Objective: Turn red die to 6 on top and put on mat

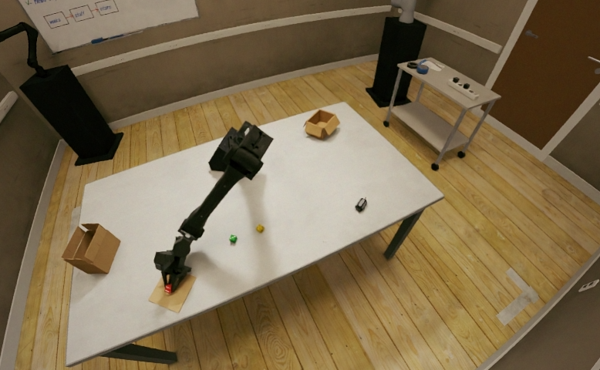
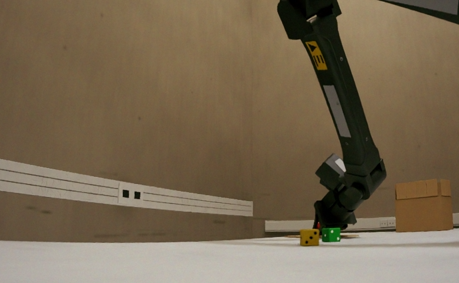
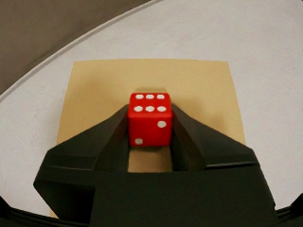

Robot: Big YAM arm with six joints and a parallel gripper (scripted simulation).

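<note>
My gripper is now right at the red die. The rest, counted from my hand: tan mat 1 cm behind, 2 cm below; then green die 17 cm behind, 25 cm to the left, 1 cm below; then cardboard box 19 cm behind, 33 cm to the right, 4 cm above.
</note>
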